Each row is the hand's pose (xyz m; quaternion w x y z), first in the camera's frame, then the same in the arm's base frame.
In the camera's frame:
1: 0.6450 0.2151 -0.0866 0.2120 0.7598 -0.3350 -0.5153
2: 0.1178 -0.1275 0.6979 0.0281 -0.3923 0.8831 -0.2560
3: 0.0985 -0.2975 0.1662 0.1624 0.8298 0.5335 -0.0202
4: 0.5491 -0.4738 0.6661 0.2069 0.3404 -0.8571 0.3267
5: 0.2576 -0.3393 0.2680 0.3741 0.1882 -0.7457 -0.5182
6: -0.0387 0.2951 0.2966 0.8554 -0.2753 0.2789 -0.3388
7: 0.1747 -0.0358 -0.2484 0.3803 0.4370 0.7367 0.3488
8: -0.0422 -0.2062 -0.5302 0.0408 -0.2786 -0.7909 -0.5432
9: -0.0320 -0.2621 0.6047 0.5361 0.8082 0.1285 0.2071
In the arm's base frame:
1: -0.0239 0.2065 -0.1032 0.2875 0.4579 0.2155 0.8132
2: 0.0472 -0.7082 0.3080 0.6786 -0.3565 -0.4153 -0.4898
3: 0.1062 -0.2110 0.5557 0.6138 -0.4401 0.3639 0.5451
4: -0.4774 -0.5589 0.4056 0.7392 -0.2275 -0.2328 -0.5896
5: -0.0713 -0.2620 0.4980 0.1780 -0.7231 0.2313 -0.6260
6: 0.4886 -0.3604 0.0883 0.2662 -0.1558 -0.9031 0.2986
7: 0.2768 0.2144 0.3657 0.3942 -0.8616 0.0459 0.3166
8: 0.4382 0.4142 0.6648 0.2987 -0.9025 0.2951 -0.0961
9: 0.1253 -0.6674 0.5116 0.1437 -0.4475 0.1817 0.8637

